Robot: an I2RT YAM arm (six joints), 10 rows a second.
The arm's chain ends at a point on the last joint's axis. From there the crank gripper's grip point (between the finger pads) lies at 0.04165 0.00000 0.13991 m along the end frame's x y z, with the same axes.
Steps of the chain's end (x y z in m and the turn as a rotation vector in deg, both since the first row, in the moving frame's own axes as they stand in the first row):
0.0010, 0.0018, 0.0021, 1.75, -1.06, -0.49
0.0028, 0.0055, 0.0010, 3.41, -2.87, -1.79
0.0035, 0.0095, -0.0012, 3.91, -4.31, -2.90
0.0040, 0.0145, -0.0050, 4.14, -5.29, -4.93
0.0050, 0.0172, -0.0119, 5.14, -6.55, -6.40
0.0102, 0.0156, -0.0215, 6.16, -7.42, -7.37
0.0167, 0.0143, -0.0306, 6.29, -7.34, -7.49
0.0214, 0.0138, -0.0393, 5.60, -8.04, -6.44
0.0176, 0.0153, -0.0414, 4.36, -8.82, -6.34
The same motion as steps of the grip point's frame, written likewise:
-0.0016, -0.0028, 0.0028, 1.75, -1.06, -0.49
-0.0044, -0.0041, 0.0026, 3.41, -2.87, -1.79
-0.0074, -0.0020, 0.0011, 3.91, -4.31, -2.90
-0.0096, 0.0013, -0.0023, 4.14, -5.29, -4.93
-0.0121, 0.0008, -0.0088, 5.14, -6.55, -6.40
-0.0094, -0.0038, -0.0184, 6.16, -7.42, -7.37
-0.0028, -0.0055, -0.0276, 6.29, -7.34, -7.49
0.0005, -0.0036, -0.0358, 5.60, -8.04, -6.44
-0.0051, 0.0011, -0.0373, 4.36, -8.82, -6.34

